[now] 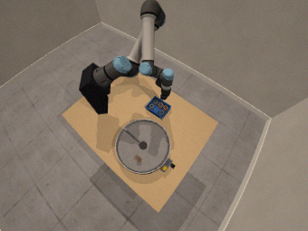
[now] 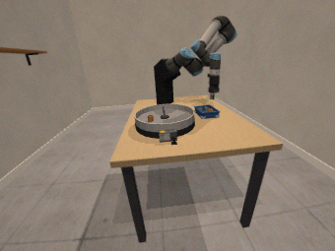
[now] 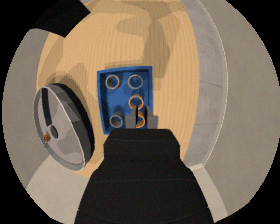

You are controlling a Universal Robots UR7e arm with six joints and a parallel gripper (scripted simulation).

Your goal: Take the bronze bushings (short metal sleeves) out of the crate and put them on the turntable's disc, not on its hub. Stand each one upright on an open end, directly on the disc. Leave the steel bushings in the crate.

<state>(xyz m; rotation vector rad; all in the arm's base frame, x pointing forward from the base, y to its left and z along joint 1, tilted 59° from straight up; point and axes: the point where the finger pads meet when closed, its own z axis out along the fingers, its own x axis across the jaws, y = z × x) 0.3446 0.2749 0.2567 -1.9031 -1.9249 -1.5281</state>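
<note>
My hand is 120 mm above the blue crate, 40 mm to the left of it and 10 mm short of it. The rest, counted from my hand: grey turntable disc: 340 mm to the right, 240 mm ahead, 90 mm below.
</note>
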